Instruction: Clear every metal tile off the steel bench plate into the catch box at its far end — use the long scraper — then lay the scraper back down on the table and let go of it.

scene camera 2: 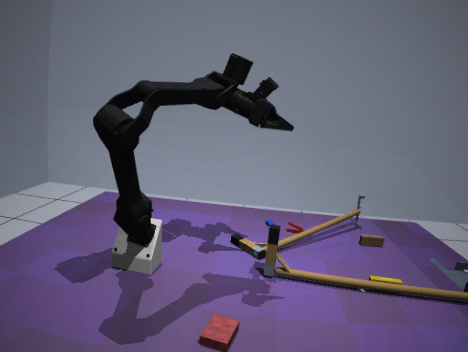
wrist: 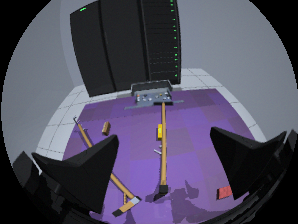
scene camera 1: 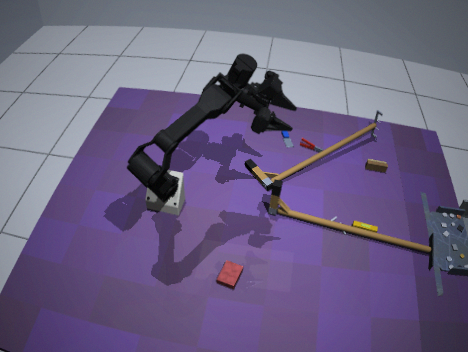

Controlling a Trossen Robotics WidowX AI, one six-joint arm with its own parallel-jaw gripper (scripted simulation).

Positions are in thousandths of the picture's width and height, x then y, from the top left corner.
Labels:
gripper: scene camera 2 627,365; wrist 559,609; scene camera 1 629,339

